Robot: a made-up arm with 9 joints.
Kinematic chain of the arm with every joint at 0, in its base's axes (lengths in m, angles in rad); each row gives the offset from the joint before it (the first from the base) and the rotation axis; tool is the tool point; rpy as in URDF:
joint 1: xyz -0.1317 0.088 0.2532 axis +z
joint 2: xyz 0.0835 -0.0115 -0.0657 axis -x
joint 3: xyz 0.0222 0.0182 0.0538 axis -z
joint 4: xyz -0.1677 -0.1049 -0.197 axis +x
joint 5: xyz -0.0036 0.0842 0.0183 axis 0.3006 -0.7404 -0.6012
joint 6: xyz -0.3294 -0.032 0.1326 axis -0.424 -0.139 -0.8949
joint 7: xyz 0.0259 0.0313 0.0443 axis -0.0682 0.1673 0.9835
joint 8: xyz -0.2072 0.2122 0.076 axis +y
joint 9: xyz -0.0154 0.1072 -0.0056 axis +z
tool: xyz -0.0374 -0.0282 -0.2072 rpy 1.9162 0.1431 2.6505
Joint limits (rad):
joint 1: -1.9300..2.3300
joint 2: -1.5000..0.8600
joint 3: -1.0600..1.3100
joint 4: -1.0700..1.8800
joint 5: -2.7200..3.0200
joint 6: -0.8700..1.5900
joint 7: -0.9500..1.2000
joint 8: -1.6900..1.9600
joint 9: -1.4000..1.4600
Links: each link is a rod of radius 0.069 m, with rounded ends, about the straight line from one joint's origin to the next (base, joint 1, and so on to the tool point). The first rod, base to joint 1, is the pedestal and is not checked.
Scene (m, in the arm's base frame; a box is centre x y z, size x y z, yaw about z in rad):
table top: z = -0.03
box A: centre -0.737 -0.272 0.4 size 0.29 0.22 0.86 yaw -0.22
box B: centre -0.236 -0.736 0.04 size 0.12 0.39 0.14 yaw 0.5
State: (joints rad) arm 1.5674 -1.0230 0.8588 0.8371 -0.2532 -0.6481 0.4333 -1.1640 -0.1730
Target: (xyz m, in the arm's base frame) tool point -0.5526 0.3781 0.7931
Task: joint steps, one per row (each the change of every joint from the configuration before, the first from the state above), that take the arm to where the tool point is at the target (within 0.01 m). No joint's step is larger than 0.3 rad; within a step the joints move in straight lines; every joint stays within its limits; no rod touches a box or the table.
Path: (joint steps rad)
1: -0.1227 -0.0610 0.1978 -0.2507 0.0592 0.0350 0.0861 -0.0600 -0.2670
2: -0.1228 -0.0609 0.1978 -0.2506 0.0592 0.0349 0.0861 -0.0600 -0.2670
3: -0.1185 0.1799 0.0278 0.0815 0.2278 0.0007 -0.0976 0.1493 0.2267
4: -0.1186 0.1800 0.0278 0.0815 0.2277 0.0007 -0.0976 0.1492 0.2266

